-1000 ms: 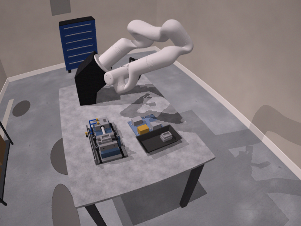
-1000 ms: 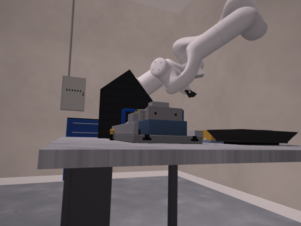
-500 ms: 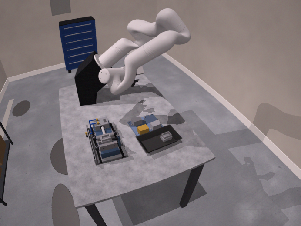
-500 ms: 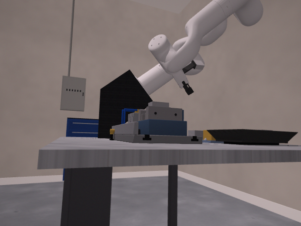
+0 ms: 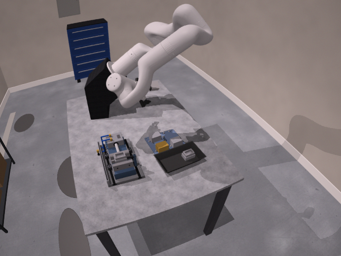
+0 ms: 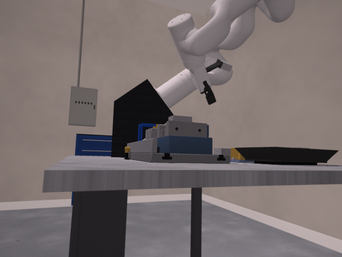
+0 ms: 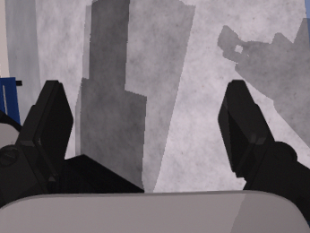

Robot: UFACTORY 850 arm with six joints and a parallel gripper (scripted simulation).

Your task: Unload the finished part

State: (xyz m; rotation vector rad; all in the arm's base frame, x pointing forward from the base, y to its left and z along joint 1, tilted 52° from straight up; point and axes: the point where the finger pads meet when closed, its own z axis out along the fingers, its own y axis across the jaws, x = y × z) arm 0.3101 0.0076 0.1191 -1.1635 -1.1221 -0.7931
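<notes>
Right now the vise is 190 mm ahead of my hand, 230 mm to the right of it and 220 mm below it. Also, from my hand: yellow block 190 mm ahead, 10 mm to the left, 230 mm below.
</notes>
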